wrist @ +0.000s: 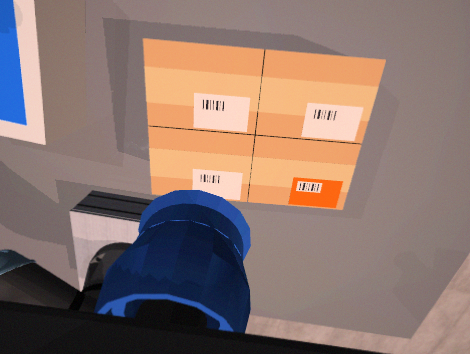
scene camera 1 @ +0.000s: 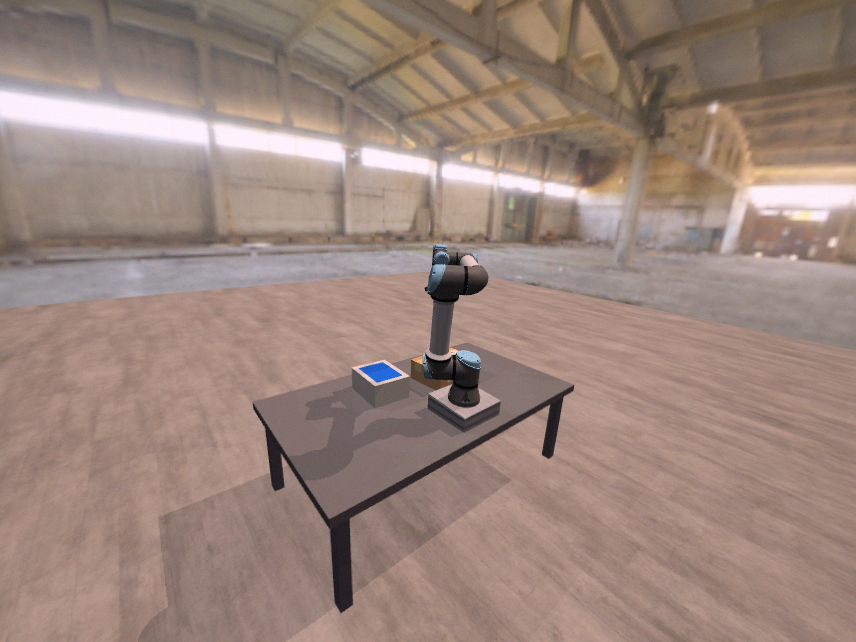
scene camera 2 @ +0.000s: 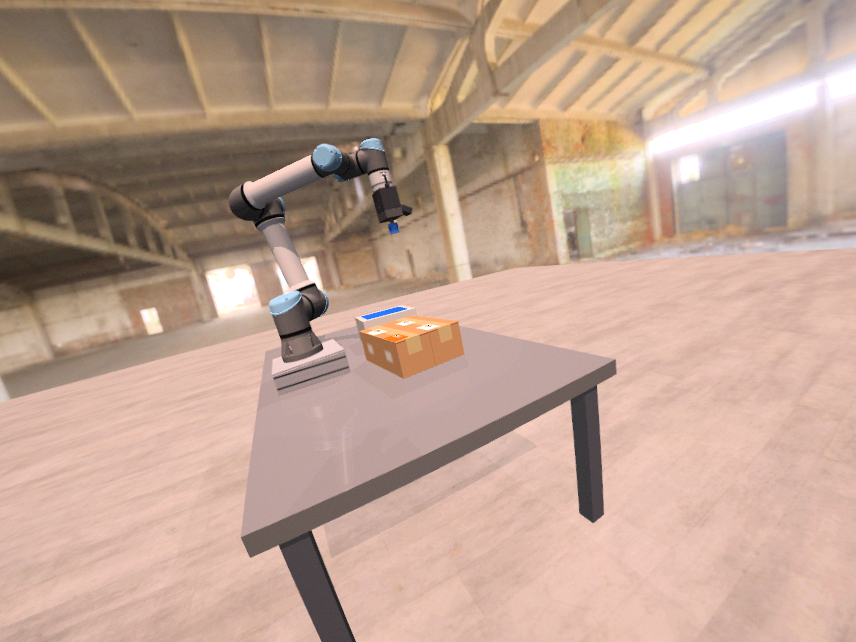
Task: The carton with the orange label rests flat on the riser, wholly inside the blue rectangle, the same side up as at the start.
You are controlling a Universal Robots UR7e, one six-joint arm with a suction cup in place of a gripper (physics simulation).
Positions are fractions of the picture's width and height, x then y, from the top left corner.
Scene:
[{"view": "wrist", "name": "my suction cup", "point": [0.41, 0.69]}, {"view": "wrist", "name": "riser with blue rectangle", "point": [0.11, 0.14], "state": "on the table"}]

